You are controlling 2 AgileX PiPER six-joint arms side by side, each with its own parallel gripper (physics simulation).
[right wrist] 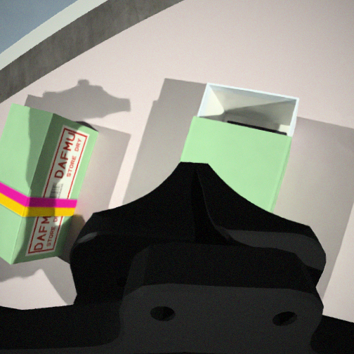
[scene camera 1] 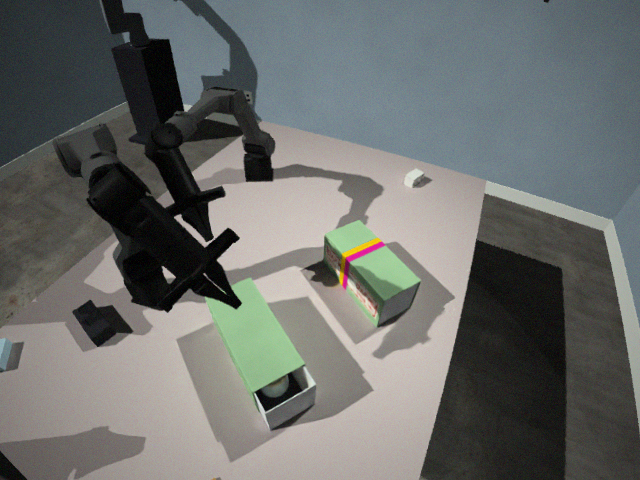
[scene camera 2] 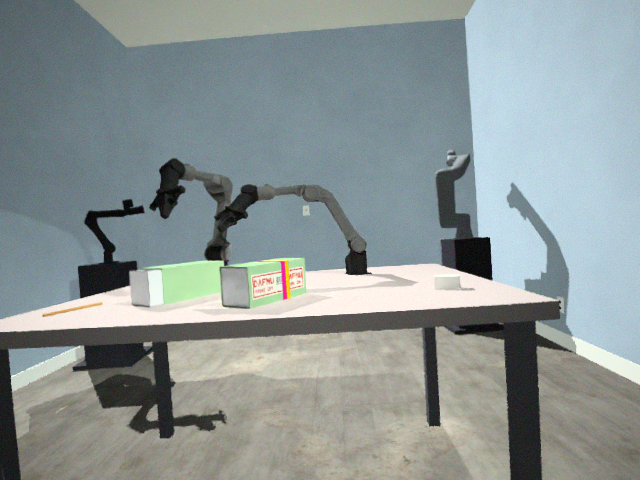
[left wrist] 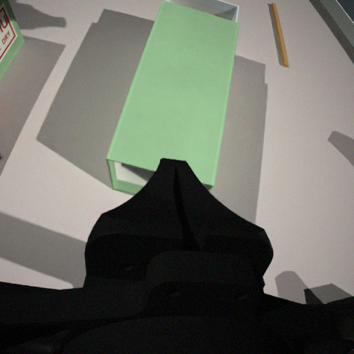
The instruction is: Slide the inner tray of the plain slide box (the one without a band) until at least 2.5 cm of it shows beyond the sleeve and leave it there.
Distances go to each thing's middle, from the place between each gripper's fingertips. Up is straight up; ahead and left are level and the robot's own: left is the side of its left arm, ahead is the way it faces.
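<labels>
The black block point(scene camera 1: 95, 325) is what I measure my left hand from: the hand is 200 mm above the block, 190 mm to the left of it and 260 mm past it. Going by its middle, the black block is nearer to my left hand than to my right hand.
My right hand, for its part, is 50 mm to the left of the black block and 250 mm above it, and it is 410 mm beyond the block.
</labels>
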